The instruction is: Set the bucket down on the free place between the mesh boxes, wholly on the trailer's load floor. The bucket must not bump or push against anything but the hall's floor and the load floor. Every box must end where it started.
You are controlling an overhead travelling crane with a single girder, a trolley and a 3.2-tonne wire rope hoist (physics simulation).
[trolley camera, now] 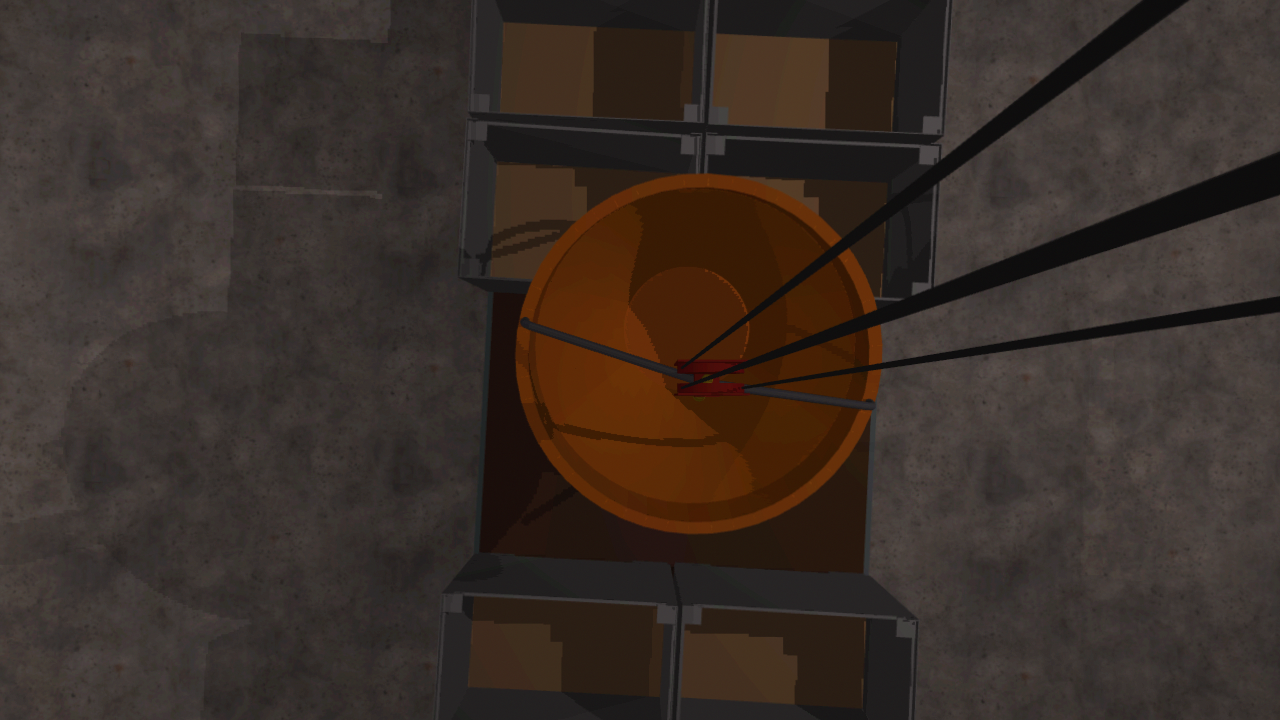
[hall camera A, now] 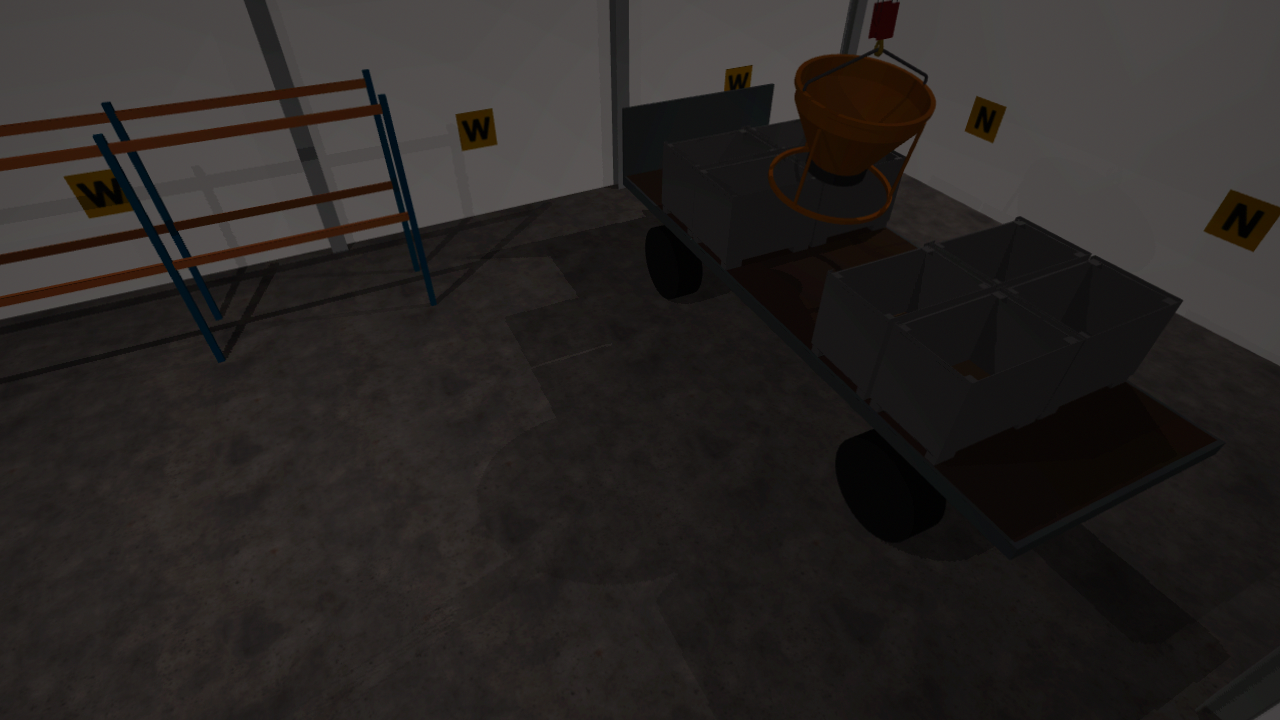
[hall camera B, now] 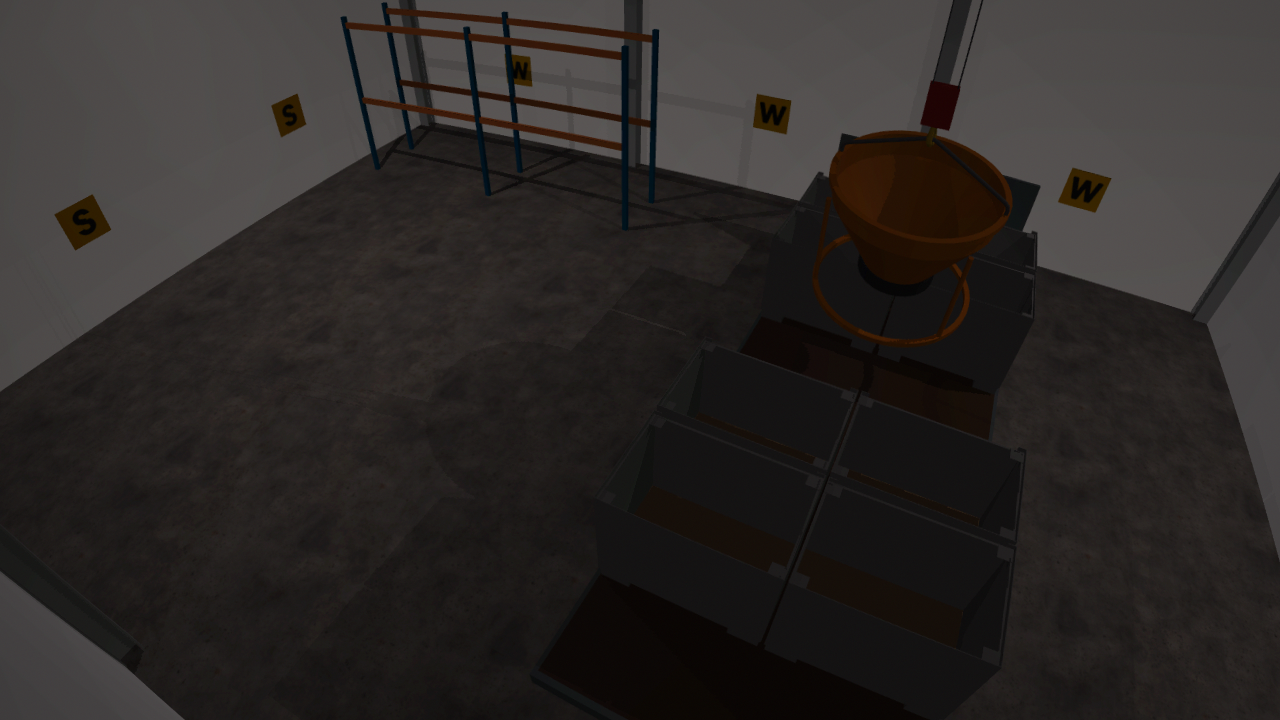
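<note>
The orange bucket (hall camera A: 850, 134) (hall camera B: 921, 197) (trolley camera: 581, 385) hangs upright, its foot ring apart from the load floor (hall camera A: 778, 291) (hall camera B: 948, 407) (trolley camera: 751, 553). My hook (hall camera A: 879, 46) (hall camera B: 931, 136) (trolley camera: 707, 377), under the red block, holds its bail. Grey mesh boxes stand in a far group (hall camera A: 698, 197) (hall camera B: 805, 268) (trolley camera: 478, 205) and a near group (hall camera A: 930, 394) (hall camera B: 689, 573) (trolley camera: 572, 577), with the free place between. In the trolley view the bucket's rim overlaps the far group's nearest row and part of the free place. The ring is hidden there; its exact height against the box tops is unclear.
The trailer's headboard (hall camera A: 698, 125) (hall camera B: 1024, 192) rises behind the far boxes. A blue and orange rack (hall camera A: 161, 250) (hall camera B: 624, 143) stands by the W wall. Trailer wheels (hall camera A: 890, 488) show below the deck. Hoist ropes (trolley camera: 984, 277) cross the right of the trolley view.
</note>
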